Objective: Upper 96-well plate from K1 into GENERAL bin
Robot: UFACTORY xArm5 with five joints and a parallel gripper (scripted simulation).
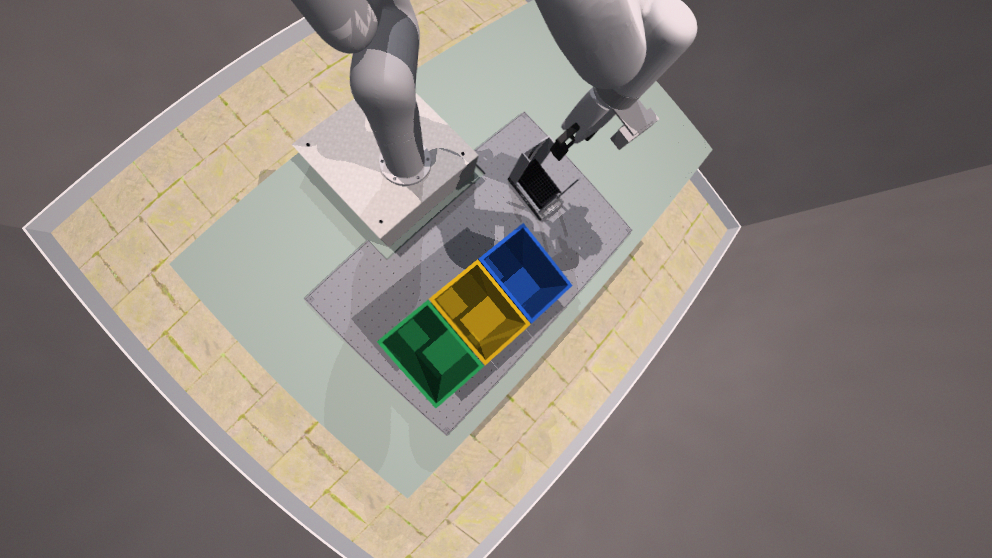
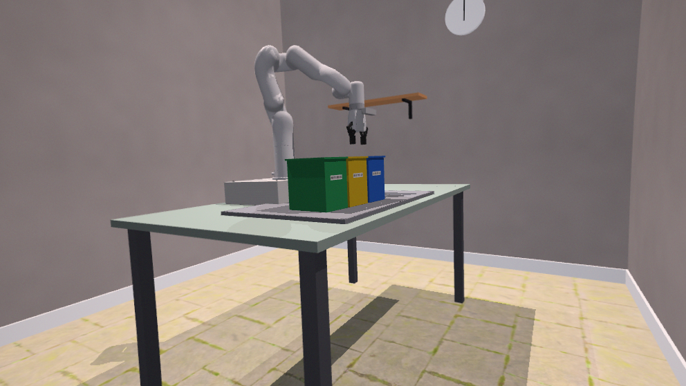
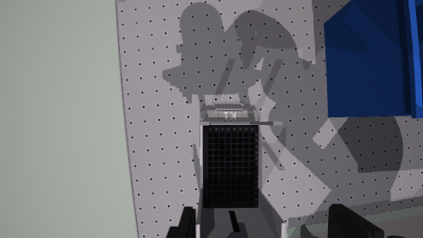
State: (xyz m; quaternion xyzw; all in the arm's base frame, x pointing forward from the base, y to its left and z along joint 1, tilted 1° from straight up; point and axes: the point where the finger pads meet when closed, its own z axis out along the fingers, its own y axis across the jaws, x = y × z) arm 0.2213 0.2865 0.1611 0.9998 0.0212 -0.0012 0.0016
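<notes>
My gripper is now 210 mm above the black 96-well plate. Also, from my hand: white plate 230 mm below; yellow bin 180 mm ahead, 360 mm to the right, 160 mm below; blue bin 170 mm ahead, 230 mm to the right, 160 mm below.
</notes>
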